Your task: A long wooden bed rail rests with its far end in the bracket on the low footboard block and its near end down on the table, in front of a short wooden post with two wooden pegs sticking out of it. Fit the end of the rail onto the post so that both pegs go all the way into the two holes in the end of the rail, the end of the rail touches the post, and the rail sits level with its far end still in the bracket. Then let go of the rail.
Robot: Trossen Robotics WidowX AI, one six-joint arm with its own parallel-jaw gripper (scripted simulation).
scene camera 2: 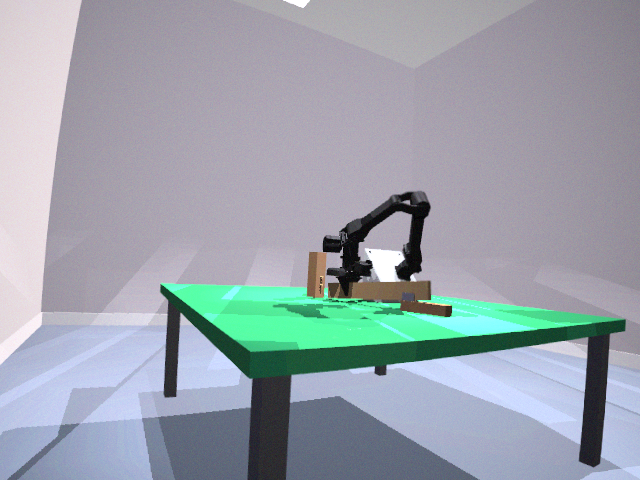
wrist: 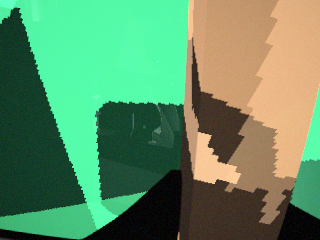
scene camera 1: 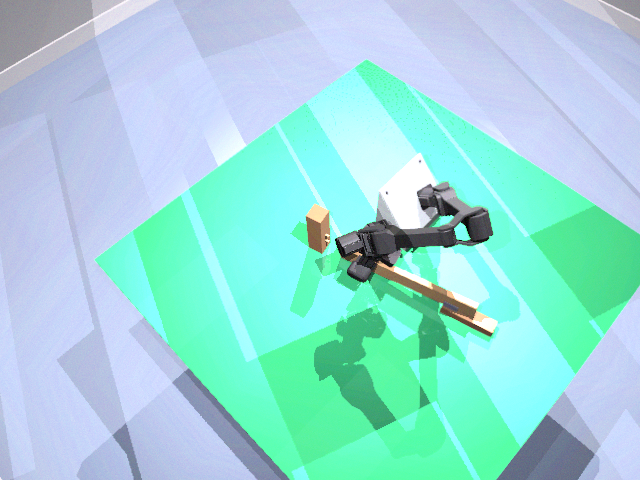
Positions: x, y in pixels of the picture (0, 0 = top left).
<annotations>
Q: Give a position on a wooden post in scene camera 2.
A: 317, 260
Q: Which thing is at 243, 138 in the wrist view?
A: A wooden bed rail.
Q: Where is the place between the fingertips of my gripper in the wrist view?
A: At 202, 181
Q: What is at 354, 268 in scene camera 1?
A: My gripper.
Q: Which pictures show the wooden bed rail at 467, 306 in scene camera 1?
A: Scene camera 2, the wrist view and scene camera 1: all of them.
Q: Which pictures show my gripper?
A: Scene camera 2, the wrist view and scene camera 1: all of them.
</annotations>
